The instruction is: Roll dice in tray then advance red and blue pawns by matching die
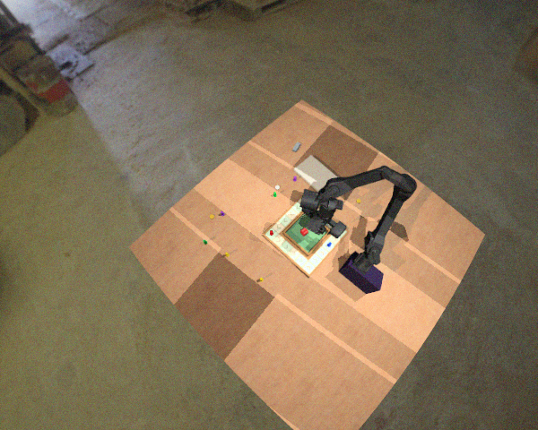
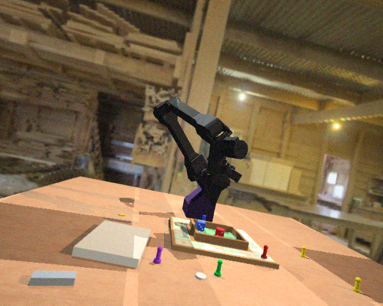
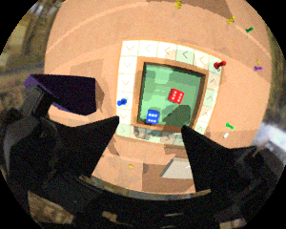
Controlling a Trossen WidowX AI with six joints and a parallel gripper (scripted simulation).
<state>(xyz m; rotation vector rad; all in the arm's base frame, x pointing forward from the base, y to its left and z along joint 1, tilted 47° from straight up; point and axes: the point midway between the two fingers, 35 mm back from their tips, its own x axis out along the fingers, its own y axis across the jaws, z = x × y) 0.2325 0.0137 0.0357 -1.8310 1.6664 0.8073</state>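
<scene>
Now: gripper tip 15 cm to the right of the red pawn, 14 cm short of it and 8 cm above it. From my gripper tip the other things lie so: white disc 30 cm ahead, 10 cm below, 4 cm to the right; then green tray 10 cm below, 4 cm ahead, 3 cm to the left; then blue pawn 8 cm below, 7 cm behind.
</scene>
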